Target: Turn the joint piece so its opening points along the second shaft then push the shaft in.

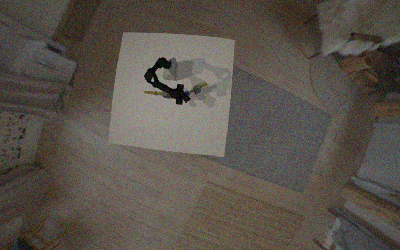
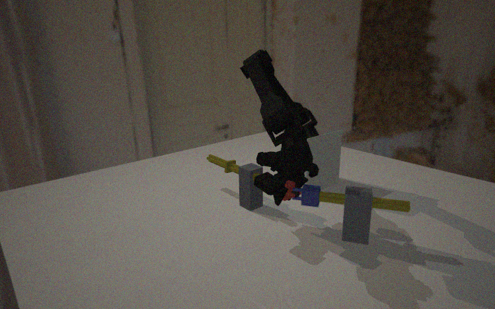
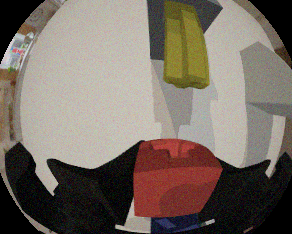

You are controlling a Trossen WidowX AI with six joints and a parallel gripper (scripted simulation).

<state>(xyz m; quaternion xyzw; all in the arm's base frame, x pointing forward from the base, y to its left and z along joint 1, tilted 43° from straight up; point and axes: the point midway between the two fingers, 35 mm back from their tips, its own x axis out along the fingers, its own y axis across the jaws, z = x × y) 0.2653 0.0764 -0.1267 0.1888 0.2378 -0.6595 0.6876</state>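
The red joint piece is 40 mm above my gripper tip and 10 mm to the left of it.
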